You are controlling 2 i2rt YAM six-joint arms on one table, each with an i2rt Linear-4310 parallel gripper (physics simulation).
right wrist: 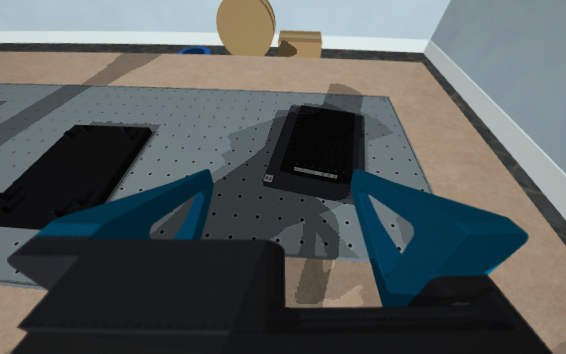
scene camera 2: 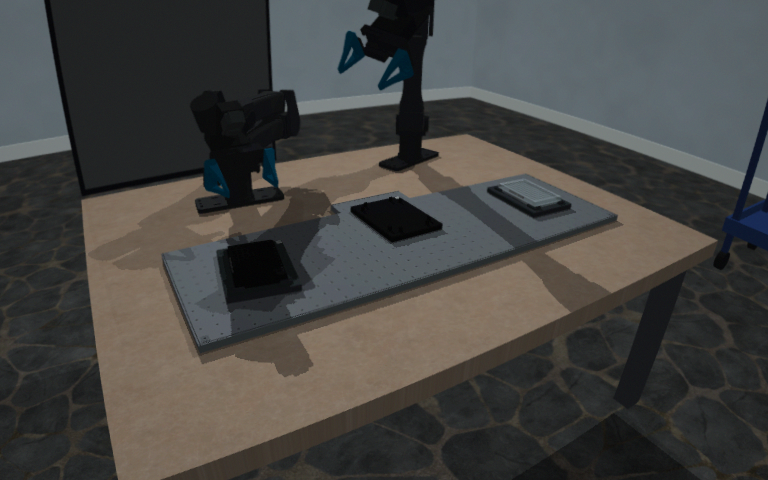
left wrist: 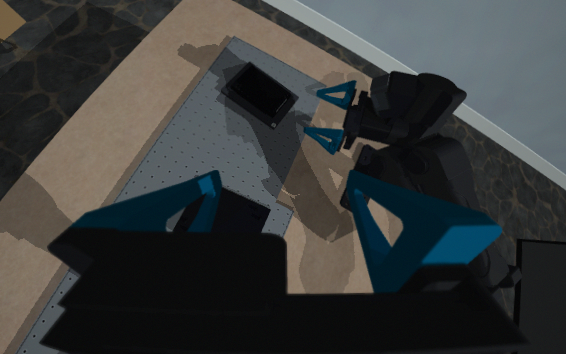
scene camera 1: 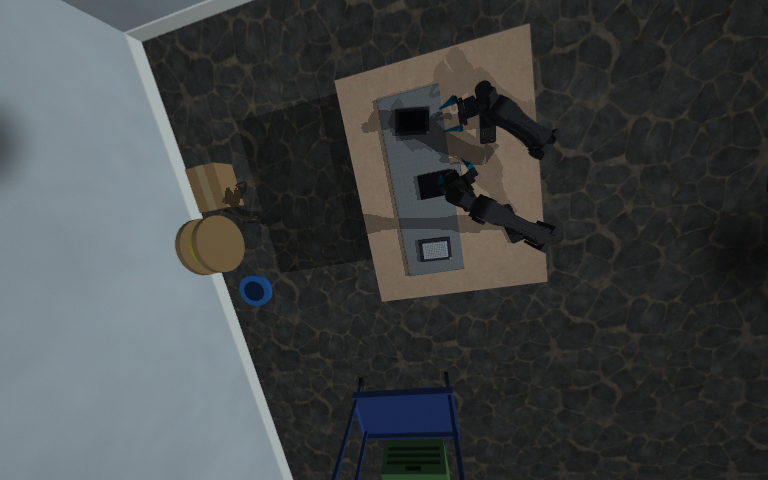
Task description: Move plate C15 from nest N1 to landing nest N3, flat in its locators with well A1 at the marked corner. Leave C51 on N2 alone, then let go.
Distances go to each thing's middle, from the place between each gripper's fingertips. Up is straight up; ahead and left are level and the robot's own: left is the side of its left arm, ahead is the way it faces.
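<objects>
From my right hand, the black gridded tray (scene camera 2: 254,264) is 6 cm to the right and 12 cm ahead, and it sits 8 cm below. The pale gridded tray (scene camera 2: 523,190) is 59 cm to the left of my right hand and 18 cm ahead of it, again 8 cm below it. Going by its middle, the black gridded tray is nearer to my right hand than to my left gripper.
My left gripper is 8 cm short of the black gridded tray, 27 cm to the left of it and 26 cm above it. As for the pale gridded tray, it's 38 cm to the left of my left hand, 14 cm ahead of it and 26 cm below it.
</objects>
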